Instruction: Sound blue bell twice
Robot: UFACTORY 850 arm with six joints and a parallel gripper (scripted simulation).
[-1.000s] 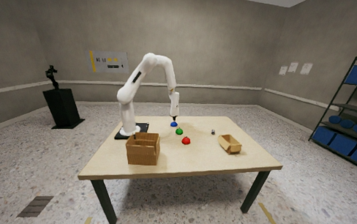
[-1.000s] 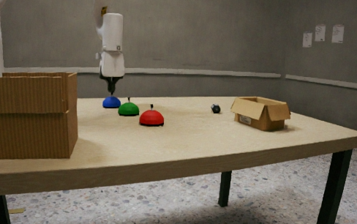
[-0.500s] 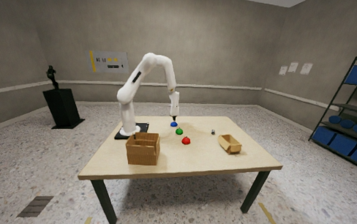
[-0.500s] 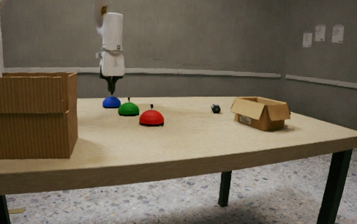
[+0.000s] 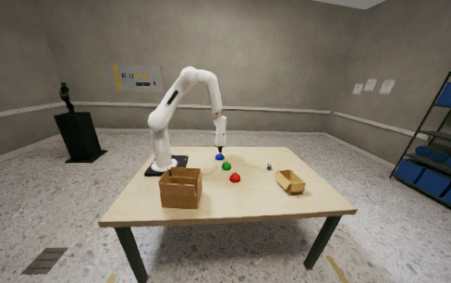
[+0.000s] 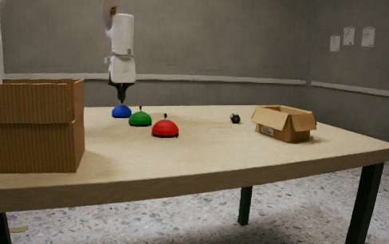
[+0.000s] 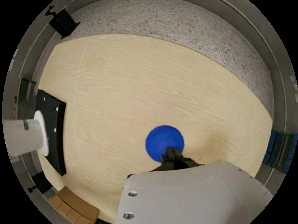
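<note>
Right now my hand is 50 mm above the blue bell. Also, from my hand: small dark object: 410 mm ahead, 210 mm to the right, 70 mm below; red bell: 320 mm to the right, 80 mm ahead, 50 mm below; green bell: 160 mm to the right, 50 mm below, 40 mm ahead.
</note>
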